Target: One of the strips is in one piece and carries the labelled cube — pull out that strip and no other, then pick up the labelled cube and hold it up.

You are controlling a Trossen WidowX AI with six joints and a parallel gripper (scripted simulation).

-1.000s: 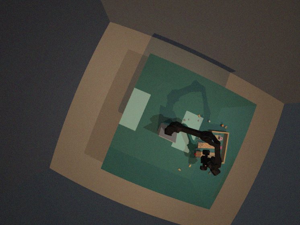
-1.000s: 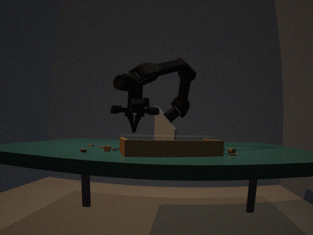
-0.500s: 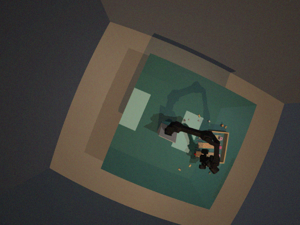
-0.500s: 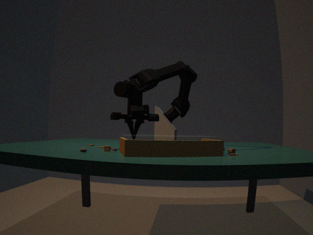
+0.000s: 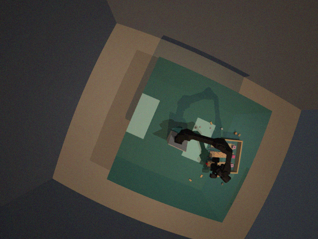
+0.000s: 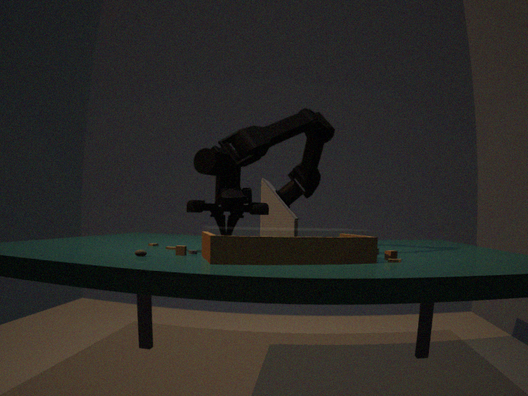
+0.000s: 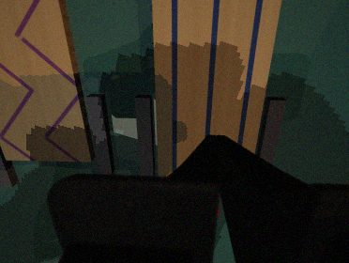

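My gripper tip is 9 cm short of the strip, 2 cm to the right of it and 2 cm above it.
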